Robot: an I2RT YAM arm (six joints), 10 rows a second.
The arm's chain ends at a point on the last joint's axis. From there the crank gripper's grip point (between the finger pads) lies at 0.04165 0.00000 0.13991 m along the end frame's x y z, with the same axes.
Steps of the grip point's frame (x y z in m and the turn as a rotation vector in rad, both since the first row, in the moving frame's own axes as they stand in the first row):
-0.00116 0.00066 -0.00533 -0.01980 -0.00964 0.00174
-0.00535 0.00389 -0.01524 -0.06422 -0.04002 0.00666
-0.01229 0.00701 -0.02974 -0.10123 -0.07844 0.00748
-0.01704 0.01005 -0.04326 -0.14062 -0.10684 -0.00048
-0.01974 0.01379 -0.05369 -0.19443 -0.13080 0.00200
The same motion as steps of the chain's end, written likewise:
0.00019 -0.00219 -0.00570 -0.01980 -0.00964 0.00174
0.00031 -0.00540 -0.01650 -0.06422 -0.04002 0.00666
-0.00116 -0.00755 -0.03184 -0.10123 -0.07844 0.00748
-0.00194 -0.00982 -0.04551 -0.14062 -0.10684 -0.00048
-0.00122 -0.01376 -0.05526 -0.19443 -0.13080 0.00200

